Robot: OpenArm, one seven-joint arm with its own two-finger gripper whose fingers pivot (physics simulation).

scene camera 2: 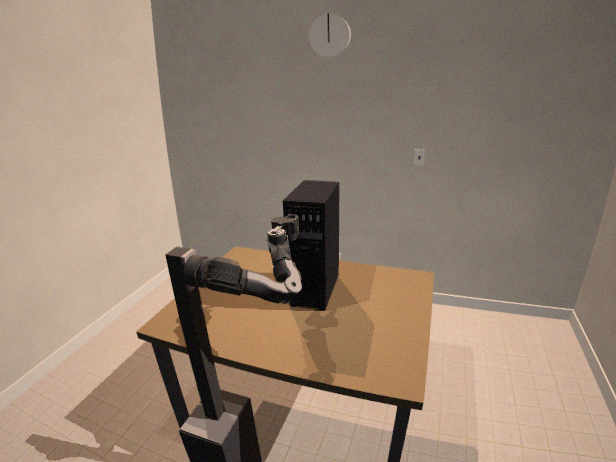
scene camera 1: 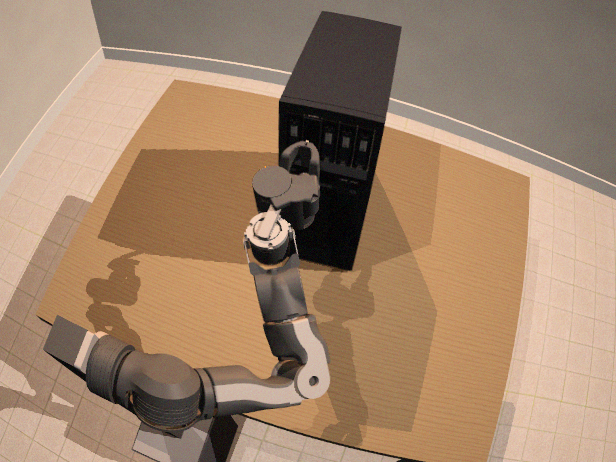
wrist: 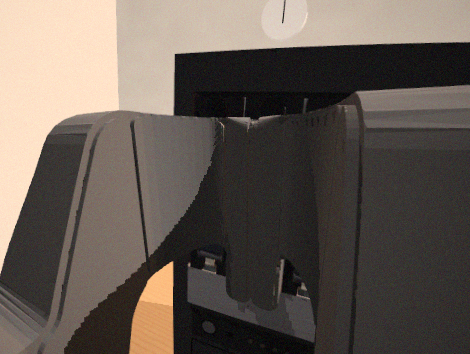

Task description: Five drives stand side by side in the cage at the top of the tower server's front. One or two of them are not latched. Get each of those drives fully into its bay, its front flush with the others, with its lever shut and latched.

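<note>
The black tower server (scene camera 1: pixel 345 65) (scene camera 2: pixel 332 240) (wrist: pixel 320 70) stands on the table with its drive cage at the top front. The leftmost drive (scene camera 1: pixel 294 131) and the three right drives (scene camera 1: pixel 328 142) (scene camera 1: pixel 346 145) (scene camera 1: pixel 364 147) look upright, with pale labels. The second bay from the left (scene camera 1: pixel 313 128) looks dark, without a pale label in sight. My gripper (scene camera 1: pixel 306 145) (scene camera 2: pixel 292 218) (wrist: pixel 261 208) is shut with its fingertips together in front of that bay. A small bright tip shows at the fingertips in scene camera 1. The fingers hide most of the second drive and its lever.
The wooden table (scene camera 1: pixel 200 115) (scene camera 2: pixel 400 320) carries the server. The arm (scene camera 1: pixel 280 295) (scene camera 2: pixel 260 285) reaches from the post (scene camera 2: pixel 192 330) at the table's front left. A grey strip (wrist: pixel 205 287) runs below the drives. A round clock (scene camera 2: pixel 328 35) (wrist: pixel 284 20) hangs on the wall.
</note>
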